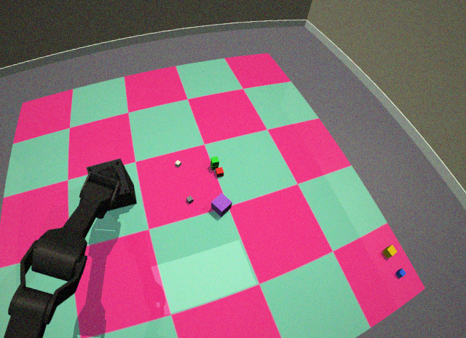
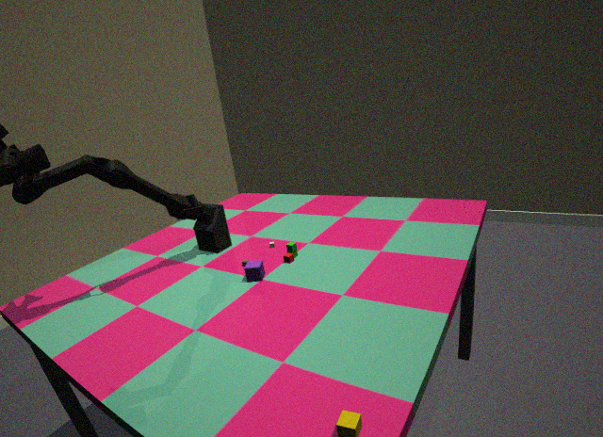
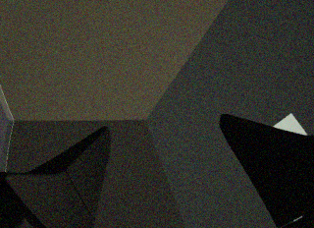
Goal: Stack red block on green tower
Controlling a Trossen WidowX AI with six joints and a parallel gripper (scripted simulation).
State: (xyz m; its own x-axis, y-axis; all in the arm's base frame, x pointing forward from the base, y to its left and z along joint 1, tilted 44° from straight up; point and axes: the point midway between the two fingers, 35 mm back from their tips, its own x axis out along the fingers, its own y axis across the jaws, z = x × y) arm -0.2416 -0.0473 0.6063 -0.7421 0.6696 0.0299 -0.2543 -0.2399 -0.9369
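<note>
Right now the red block is 650 mm ahead of my gripper tip, 510 mm below it and 400 mm to the left of it. Round my gripper tip: small grey block (520 mm ahead, 510 mm below, 350 mm to the left); then small white block (530 mm ahead, 510 mm below, 490 mm to the left); then purple cube (600 mm ahead, 500 mm below, 290 mm to the left).
</note>
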